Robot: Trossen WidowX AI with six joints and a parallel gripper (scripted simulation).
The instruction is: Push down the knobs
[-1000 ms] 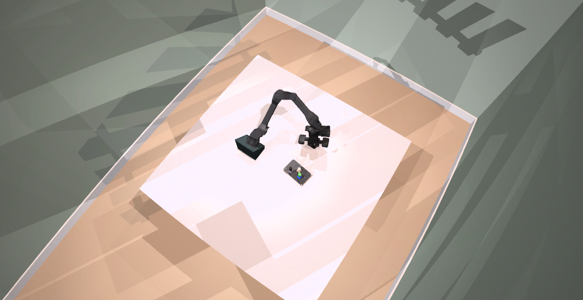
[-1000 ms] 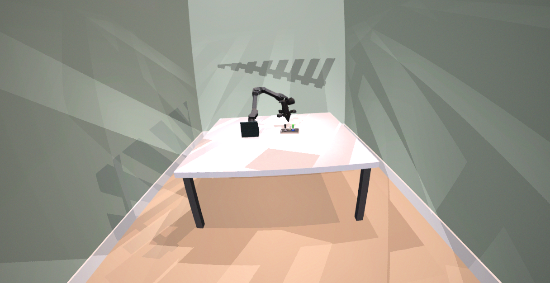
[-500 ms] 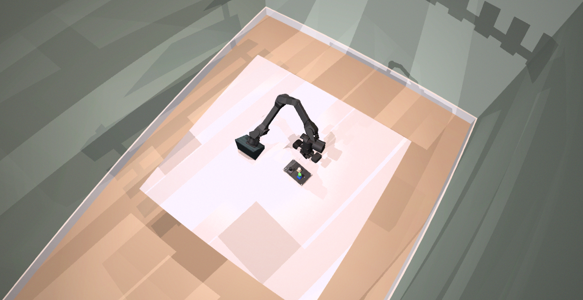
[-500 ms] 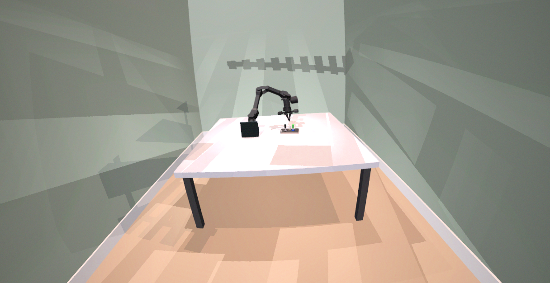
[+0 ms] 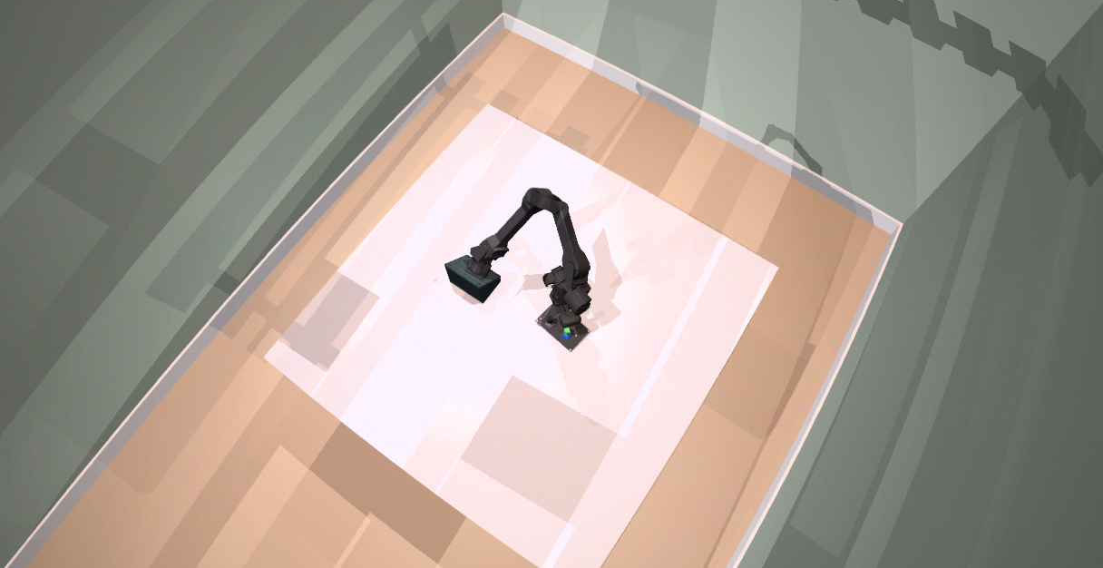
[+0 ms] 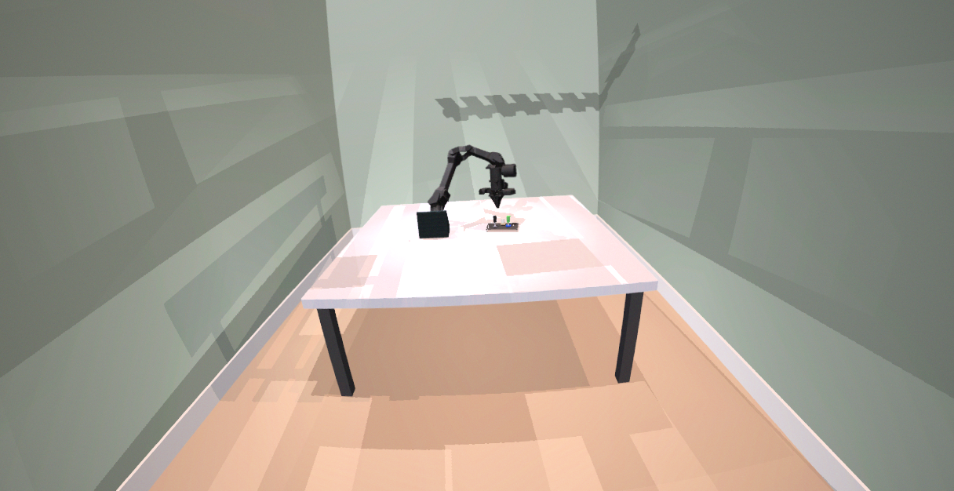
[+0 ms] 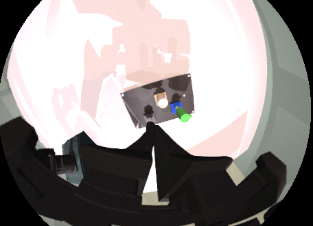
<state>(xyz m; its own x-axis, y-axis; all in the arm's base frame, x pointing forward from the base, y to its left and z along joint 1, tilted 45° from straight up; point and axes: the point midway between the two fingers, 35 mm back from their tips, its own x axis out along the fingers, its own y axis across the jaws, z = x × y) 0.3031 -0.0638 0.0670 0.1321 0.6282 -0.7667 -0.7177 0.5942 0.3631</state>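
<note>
The black knob is 50 mm below my gripper tip, 30 mm to the right of it and 20 mm behind it. Round my gripper tip: grey part 60 mm below, 30 mm to the right, 20 mm behind; green knob 50 mm below, 40 mm to the right, 40 mm ahead.
</note>
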